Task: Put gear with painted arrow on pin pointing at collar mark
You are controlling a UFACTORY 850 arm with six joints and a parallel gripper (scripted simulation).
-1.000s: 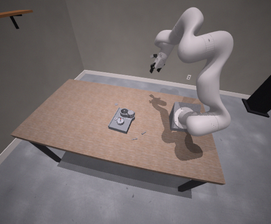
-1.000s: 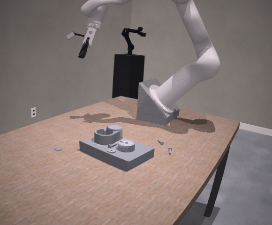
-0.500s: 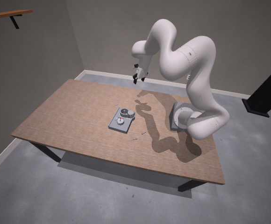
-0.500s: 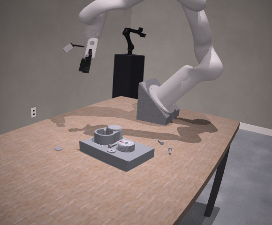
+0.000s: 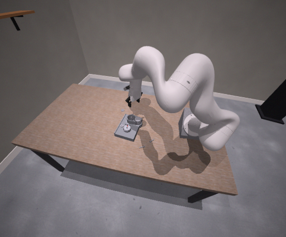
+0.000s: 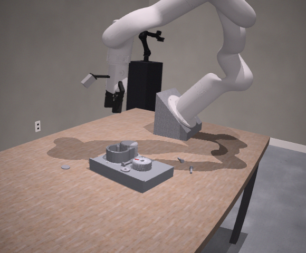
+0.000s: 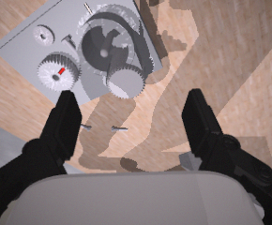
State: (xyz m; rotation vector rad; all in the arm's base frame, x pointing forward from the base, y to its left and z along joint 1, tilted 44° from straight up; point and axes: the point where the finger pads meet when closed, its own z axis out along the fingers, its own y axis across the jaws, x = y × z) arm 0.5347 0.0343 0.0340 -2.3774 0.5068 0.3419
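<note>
The grey toothed gear is 15 cm to the left of my hand and 16 cm below it. Round my hand: bolt (3 cm ahead, 10 cm to the left, 17 cm below); then washer (6 cm ahead, 13 cm to the left, 17 cm below).
</note>
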